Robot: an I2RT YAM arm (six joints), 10 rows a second.
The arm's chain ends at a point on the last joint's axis. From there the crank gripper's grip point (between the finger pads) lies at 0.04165 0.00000 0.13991 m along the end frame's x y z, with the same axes.
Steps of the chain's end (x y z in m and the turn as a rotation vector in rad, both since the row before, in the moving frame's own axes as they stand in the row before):
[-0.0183, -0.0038, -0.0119, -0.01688, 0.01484, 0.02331]
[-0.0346, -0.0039, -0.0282, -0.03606, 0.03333, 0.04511]
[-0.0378, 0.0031, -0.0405, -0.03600, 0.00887, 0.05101]
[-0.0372, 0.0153, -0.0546, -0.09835, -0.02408, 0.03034]
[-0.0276, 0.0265, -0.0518, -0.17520, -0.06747, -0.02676]
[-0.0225, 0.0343, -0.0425, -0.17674, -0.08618, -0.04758]
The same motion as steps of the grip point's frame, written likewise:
[-0.0163, -0.0004, -0.0126, -0.01688, 0.01484, 0.02331]
[-0.0301, 0.0031, -0.0298, -0.03606, 0.03333, 0.04511]
[-0.0367, 0.0103, -0.0410, -0.03600, 0.00887, 0.05101]
[-0.0408, 0.0303, -0.0544, -0.09835, -0.02408, 0.03034]
[-0.0368, 0.0501, -0.0514, -0.17520, -0.06747, -0.02676]
[-0.0341, 0.0575, -0.0415, -0.17674, -0.08618, -0.04758]

